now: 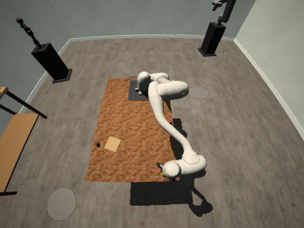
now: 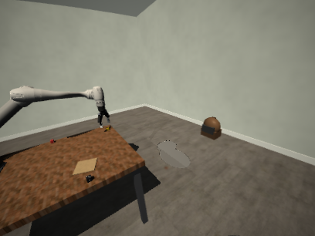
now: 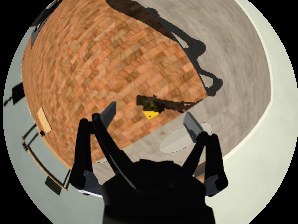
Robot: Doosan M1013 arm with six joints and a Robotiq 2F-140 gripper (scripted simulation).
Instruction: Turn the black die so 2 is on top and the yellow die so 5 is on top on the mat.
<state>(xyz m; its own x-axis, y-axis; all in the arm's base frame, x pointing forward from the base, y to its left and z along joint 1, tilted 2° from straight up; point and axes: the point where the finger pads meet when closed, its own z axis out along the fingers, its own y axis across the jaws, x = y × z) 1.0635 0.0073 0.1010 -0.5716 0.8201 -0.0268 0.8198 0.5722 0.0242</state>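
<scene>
My gripper is now 510 mm past the red die, 190 mm to the right of it and 60 mm above it. The rest, counted from my hand: black die 630 mm to the right, 400 mm behind, 60 mm below; then yellow die 60 mm below, 10 mm to the right, 10 mm ahead; then tan mat 470 mm to the right, 380 mm behind, 70 mm below.
</scene>
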